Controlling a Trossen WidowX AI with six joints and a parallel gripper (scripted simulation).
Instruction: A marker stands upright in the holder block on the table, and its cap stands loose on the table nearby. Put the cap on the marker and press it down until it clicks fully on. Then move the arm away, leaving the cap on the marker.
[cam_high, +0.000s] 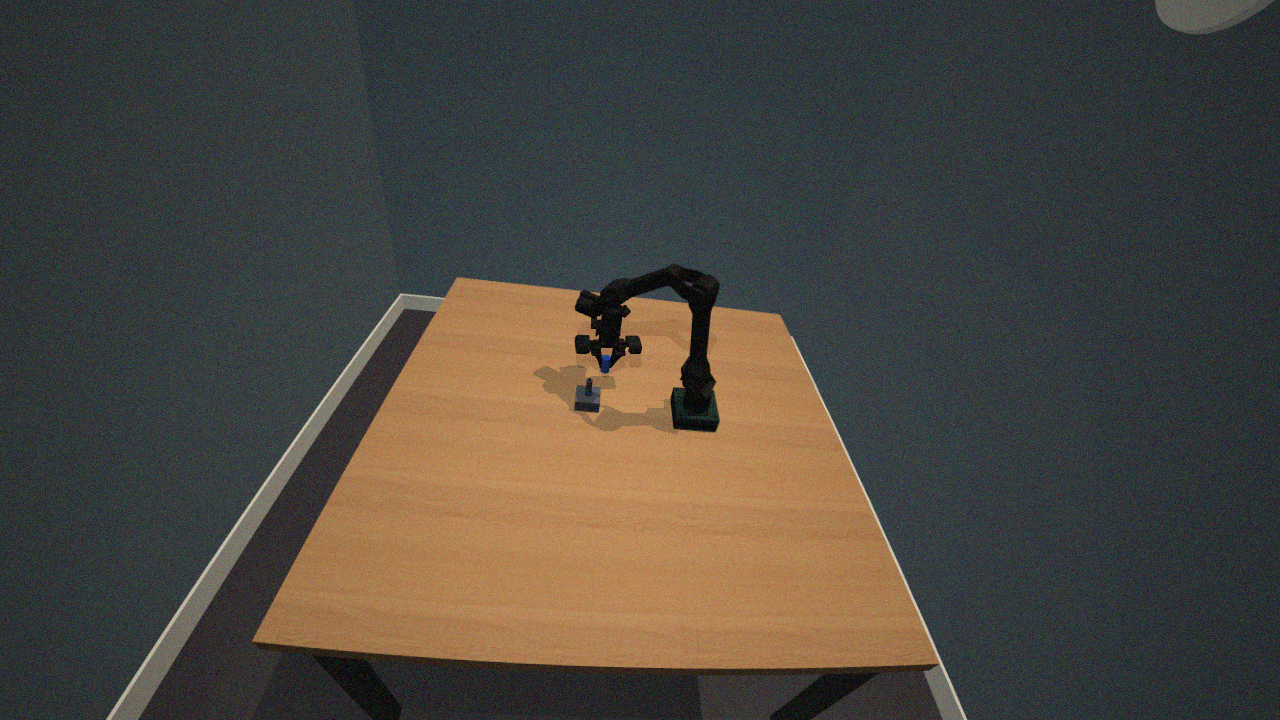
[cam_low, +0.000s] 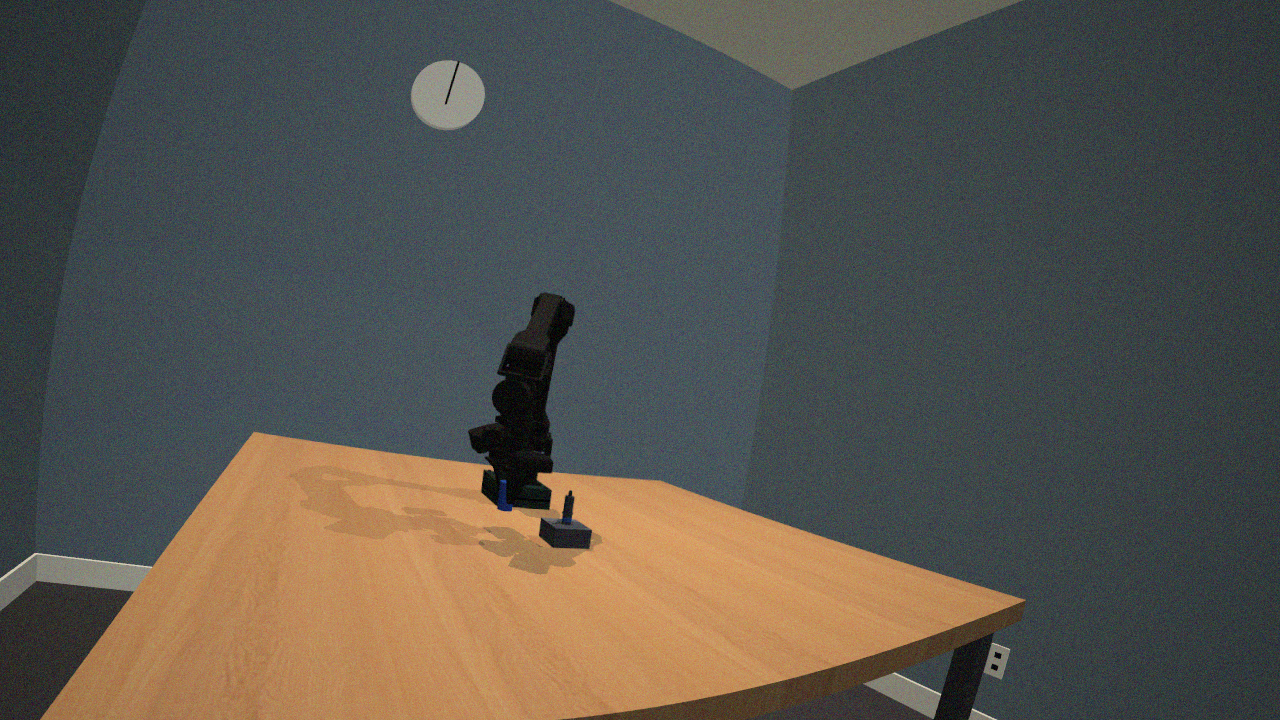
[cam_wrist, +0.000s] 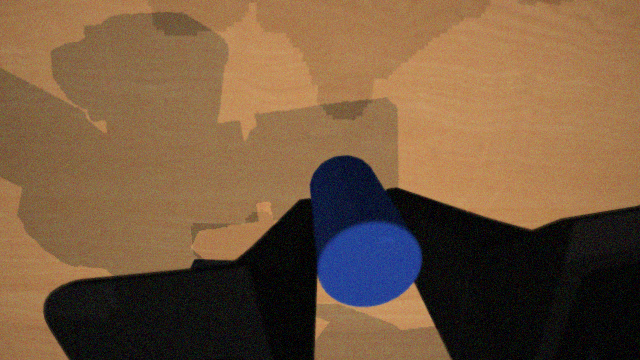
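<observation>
The holder block lies 100 mm to the left of my gripper tip, 50 mm ahead of it and 40 mm below it. Round my gripper tip: blue cap 10 mm above.
</observation>
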